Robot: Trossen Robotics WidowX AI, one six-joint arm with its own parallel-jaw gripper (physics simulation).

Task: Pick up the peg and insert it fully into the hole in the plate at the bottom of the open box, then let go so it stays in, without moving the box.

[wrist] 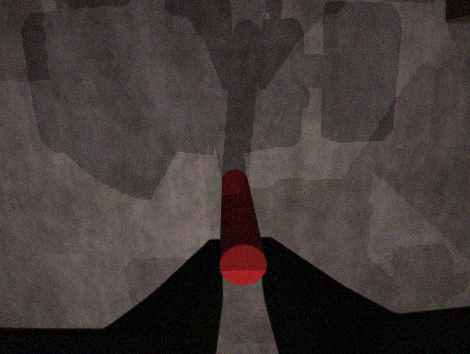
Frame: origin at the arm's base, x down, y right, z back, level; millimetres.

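Where they show: gripper, between the fingertips: (240, 250).
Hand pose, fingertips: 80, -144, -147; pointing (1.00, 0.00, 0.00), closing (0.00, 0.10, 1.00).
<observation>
After its pixels a point has its place, as x, y, z.
The red round peg (240, 220) @(79, -132, -148) stands about upright on the grey table in the wrist view, its bright top end toward the camera and its lower end farther up in the view, where a shadow begins. My gripper (240, 250) @(80, -144, -147) is shut on the peg, with one black finger against each side near its top end. The table surface shows below the peg between the two fingers. The open box and the plate with the hole cannot be made out in this view.
The mottled grey table (165, 225) @(143, -167, -185) spreads around the peg, with broad dark shadows of the arm and gripper across its upper part. A small dark block (457, 10) @(134, -44, -48) with a brownish lower edge shows at the top right corner; what it belongs to cannot be told.
</observation>
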